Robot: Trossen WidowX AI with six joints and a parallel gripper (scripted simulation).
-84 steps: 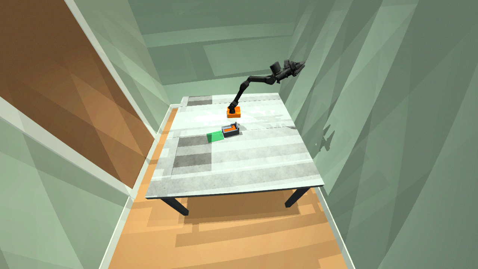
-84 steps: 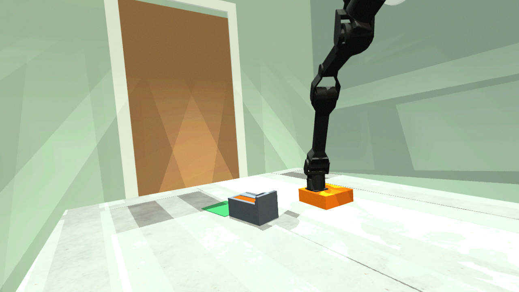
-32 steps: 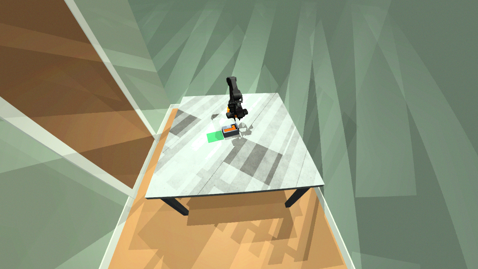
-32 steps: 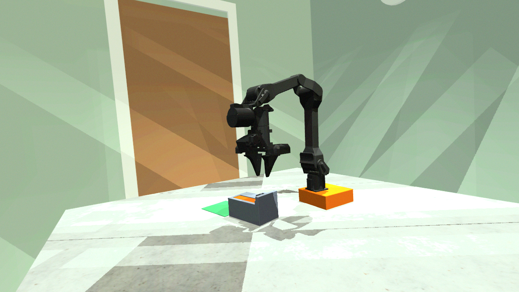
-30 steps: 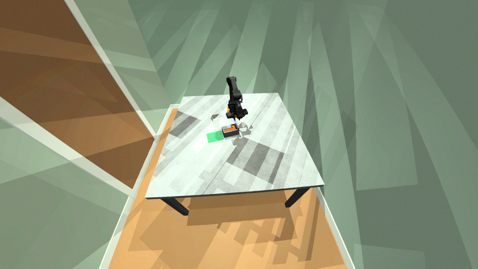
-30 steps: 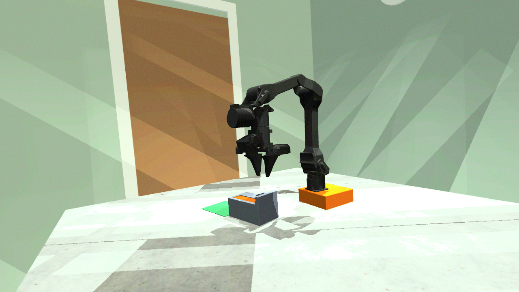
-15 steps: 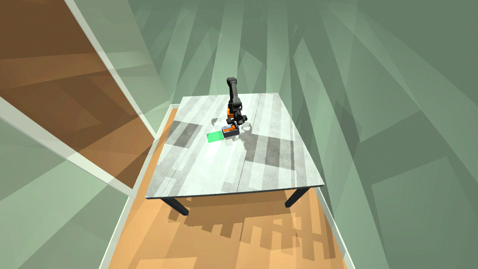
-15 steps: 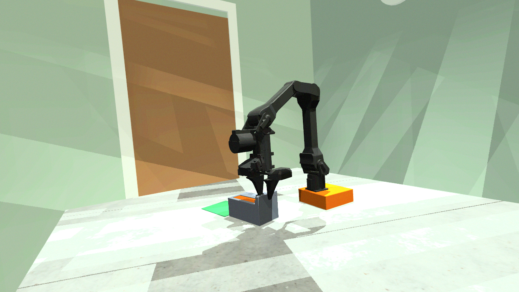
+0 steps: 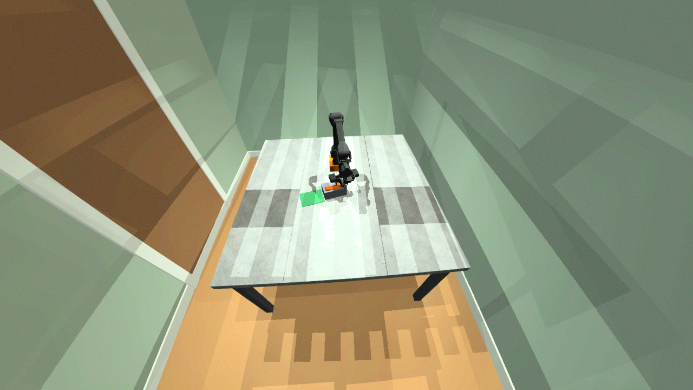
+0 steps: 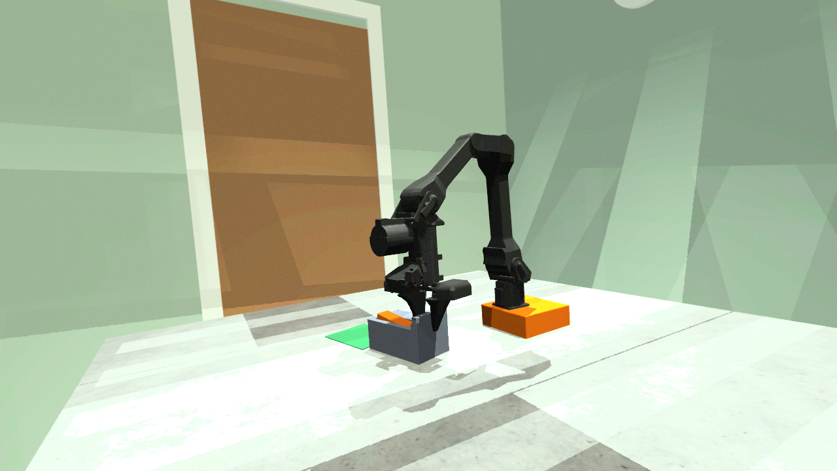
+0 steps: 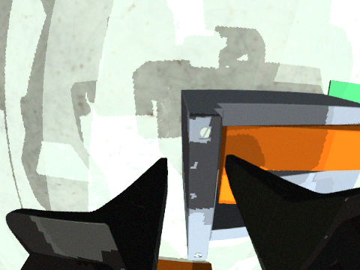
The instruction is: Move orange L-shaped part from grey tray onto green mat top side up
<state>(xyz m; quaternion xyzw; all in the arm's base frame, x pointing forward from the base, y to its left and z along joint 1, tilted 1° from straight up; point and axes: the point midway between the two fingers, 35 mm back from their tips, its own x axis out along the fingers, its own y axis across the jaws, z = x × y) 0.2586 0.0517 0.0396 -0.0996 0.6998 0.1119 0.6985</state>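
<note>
My gripper tip is 1 cm short of the orange L-shaped part, 6 cm to the left of it and 1 cm above it. From my gripper tip the other things lie so: green mat 6 cm ahead, 22 cm to the right, 7 cm below.
</note>
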